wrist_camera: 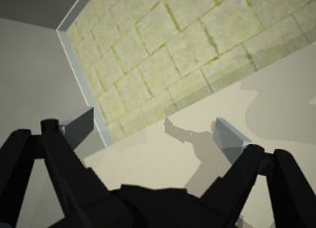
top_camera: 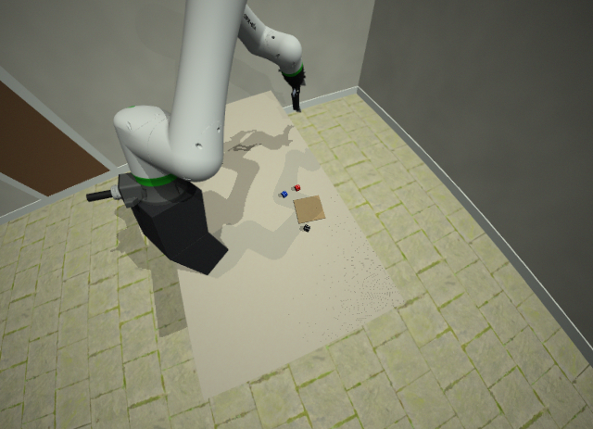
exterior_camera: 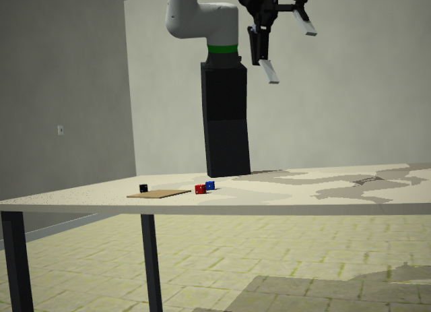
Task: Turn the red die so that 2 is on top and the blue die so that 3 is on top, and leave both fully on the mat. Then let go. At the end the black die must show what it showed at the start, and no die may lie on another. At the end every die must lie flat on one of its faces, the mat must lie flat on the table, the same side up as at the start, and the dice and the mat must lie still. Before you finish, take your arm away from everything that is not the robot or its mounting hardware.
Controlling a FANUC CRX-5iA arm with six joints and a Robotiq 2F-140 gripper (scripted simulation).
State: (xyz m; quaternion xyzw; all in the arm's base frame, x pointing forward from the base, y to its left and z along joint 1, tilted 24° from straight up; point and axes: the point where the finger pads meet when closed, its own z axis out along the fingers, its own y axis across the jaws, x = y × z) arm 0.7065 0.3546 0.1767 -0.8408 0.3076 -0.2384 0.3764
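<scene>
My hand is 27 cm past the black die, 55 cm to the left of it and 30 cm above it. The rest, counted from my hand: red die: 20 cm behind, 32 cm to the right, 30 cm below; then blue die: 28 cm behind, 32 cm to the right, 30 cm below; then brown mat: 21 cm behind, 46 cm to the right, 31 cm below.
</scene>
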